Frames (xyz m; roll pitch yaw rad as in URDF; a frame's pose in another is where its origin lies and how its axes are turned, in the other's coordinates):
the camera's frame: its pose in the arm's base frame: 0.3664 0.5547 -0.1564 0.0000 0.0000 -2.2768
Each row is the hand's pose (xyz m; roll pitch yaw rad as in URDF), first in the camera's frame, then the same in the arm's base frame.
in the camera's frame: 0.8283 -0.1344 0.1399 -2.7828 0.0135 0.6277
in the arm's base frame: -0.2733 0.0116 -0.0165 -2.7828 0.0135 -1.6491
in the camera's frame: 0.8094 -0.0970 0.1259 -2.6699 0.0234 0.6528
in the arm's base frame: -0.2326 0.0017 -0.0305 -2.6699 0.0234 -1.6240
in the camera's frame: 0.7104 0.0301 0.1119 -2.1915 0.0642 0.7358
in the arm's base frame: -0.0716 -0.0054 -0.0445 -2.1915 0.0642 -1.5410
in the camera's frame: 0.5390 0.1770 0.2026 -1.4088 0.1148 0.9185
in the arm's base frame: 0.1514 0.0297 0.0462 -1.4088 0.1148 -1.3583
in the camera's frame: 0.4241 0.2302 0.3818 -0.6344 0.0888 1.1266
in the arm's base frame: 0.2664 0.0826 0.2254 -0.6344 0.0888 -1.1502
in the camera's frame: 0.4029 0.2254 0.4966 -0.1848 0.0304 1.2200
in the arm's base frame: 0.2765 0.1019 0.3402 -0.1848 0.0304 -1.0568
